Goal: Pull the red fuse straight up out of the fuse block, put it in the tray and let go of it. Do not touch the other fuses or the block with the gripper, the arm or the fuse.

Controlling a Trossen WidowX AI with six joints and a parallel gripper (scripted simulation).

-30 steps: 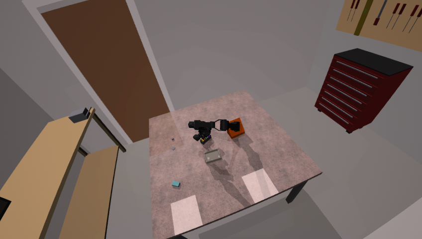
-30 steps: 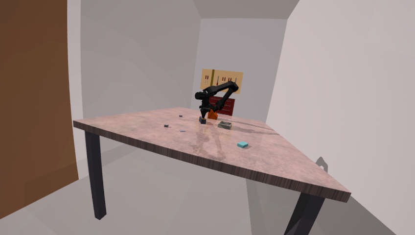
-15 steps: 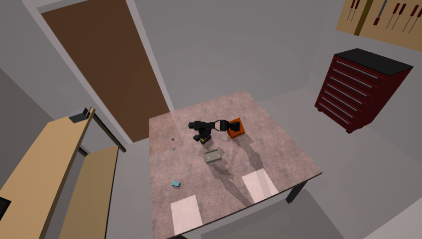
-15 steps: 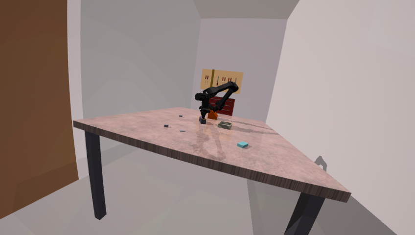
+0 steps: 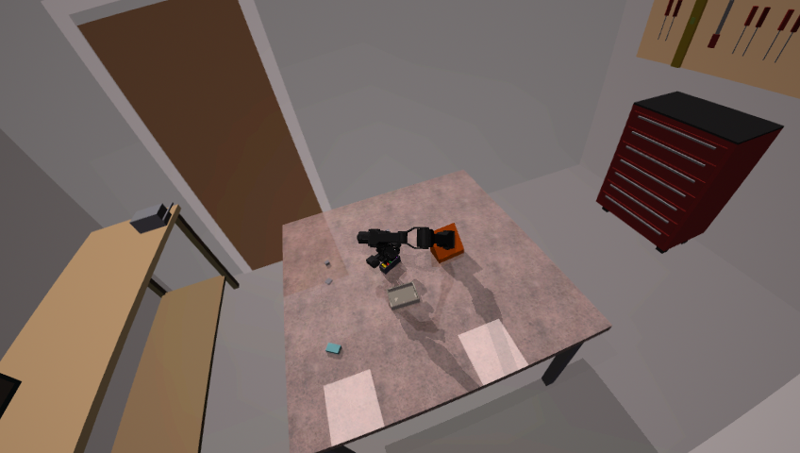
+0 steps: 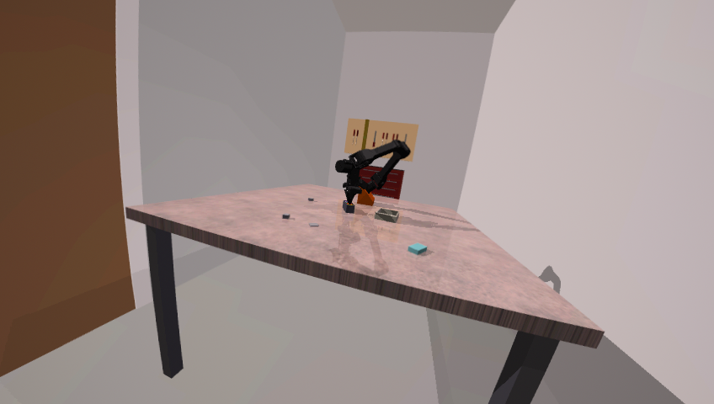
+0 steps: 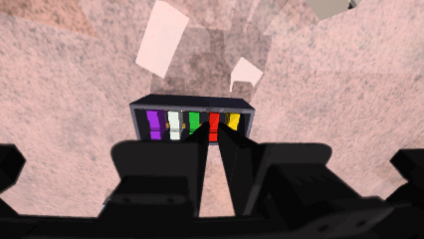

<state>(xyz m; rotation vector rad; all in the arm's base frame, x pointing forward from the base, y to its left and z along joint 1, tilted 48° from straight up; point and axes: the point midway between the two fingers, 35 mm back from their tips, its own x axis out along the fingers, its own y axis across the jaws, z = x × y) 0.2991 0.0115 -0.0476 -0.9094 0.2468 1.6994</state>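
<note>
Now: the grey tray 1 cm behind my gripper tip, 20 cm to the left of it and 3 cm below it. The rest, counted from my gripper tip: teal block (34 cm ahead, 32 cm to the left, 3 cm below); red fuse (1 cm below).
</note>
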